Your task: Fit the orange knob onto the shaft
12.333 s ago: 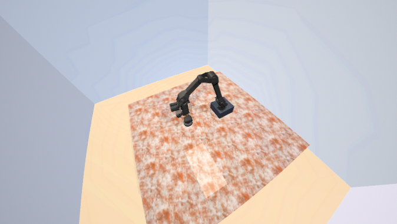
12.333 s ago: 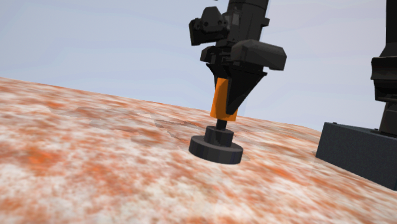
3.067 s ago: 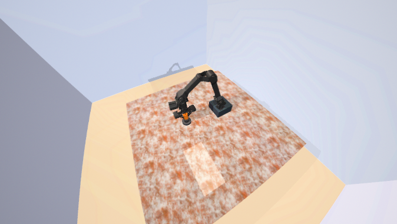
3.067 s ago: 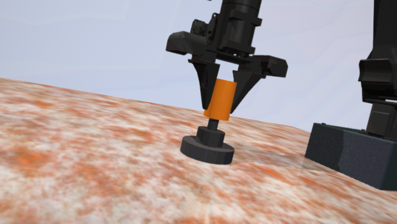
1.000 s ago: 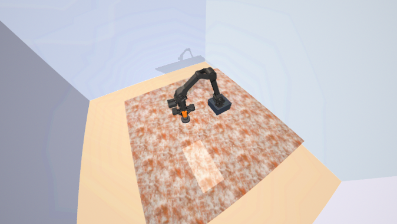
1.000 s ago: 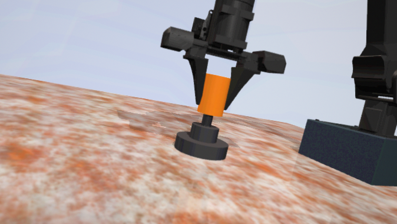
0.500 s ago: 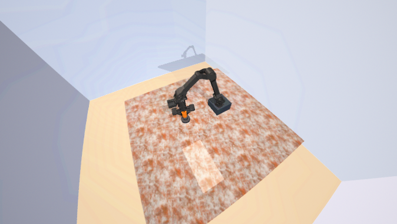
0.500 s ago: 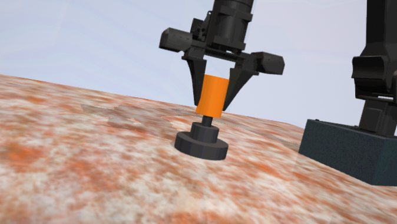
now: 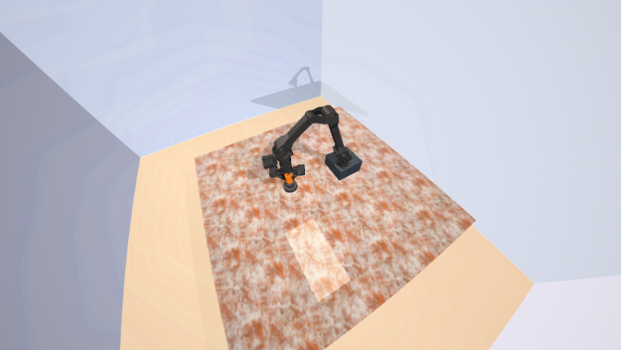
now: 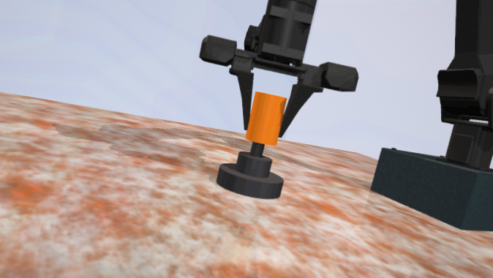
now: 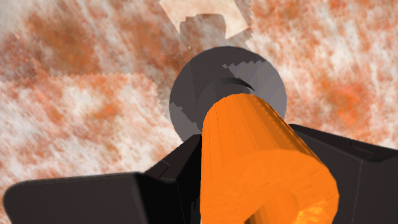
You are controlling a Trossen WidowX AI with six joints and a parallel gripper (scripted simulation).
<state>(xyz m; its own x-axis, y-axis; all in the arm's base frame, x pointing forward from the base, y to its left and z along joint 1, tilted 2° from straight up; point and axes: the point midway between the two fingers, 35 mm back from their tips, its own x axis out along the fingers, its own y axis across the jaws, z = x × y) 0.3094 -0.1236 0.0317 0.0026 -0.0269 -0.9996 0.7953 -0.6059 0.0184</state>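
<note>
My gripper tip is now 20 mm below the orange knob. Also, from my gripper tip: pedestal: 40 mm below.
</note>
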